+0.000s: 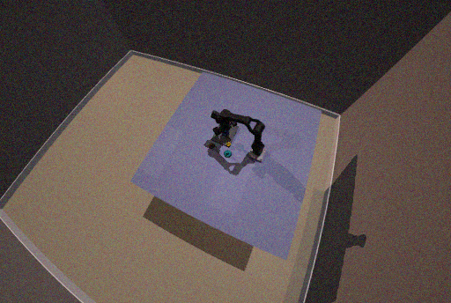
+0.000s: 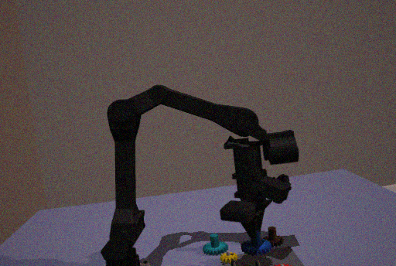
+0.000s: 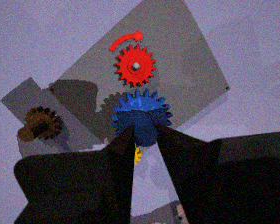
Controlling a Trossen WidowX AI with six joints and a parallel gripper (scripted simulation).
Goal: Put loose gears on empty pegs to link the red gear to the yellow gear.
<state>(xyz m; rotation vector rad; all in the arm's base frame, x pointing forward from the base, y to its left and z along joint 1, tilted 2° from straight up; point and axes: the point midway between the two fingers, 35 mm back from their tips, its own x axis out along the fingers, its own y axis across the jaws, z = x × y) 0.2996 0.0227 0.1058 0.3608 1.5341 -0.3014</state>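
My gripper tip is now 50 mm short of the red gear, 20 mm to the left of it and 70 mm above it. Also, from my gripper tip: yellow gear (70 mm behind, 50 mm to the left, 70 mm below); then blue gear (10 mm below); then brown gear (40 mm ahead, 140 mm to the left, 70 mm below).
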